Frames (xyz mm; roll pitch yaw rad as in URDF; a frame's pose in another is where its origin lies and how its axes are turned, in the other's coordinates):
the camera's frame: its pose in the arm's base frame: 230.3 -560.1 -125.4 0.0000 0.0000 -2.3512
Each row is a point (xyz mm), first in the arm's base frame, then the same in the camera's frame.
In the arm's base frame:
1: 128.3 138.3 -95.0
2: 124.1 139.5 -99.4
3: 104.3 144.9 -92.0
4: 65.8 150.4 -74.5
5: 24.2 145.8 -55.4
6: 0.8 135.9 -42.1
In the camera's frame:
1: -424.5 -563.9 30.4
2: -422.4 -567.7 26.0
3: -412.3 -585.6 33.4
4: -389.2 -616.8 50.9
5: -356.6 -643.1 70.0
6: -333.1 -652.8 83.3

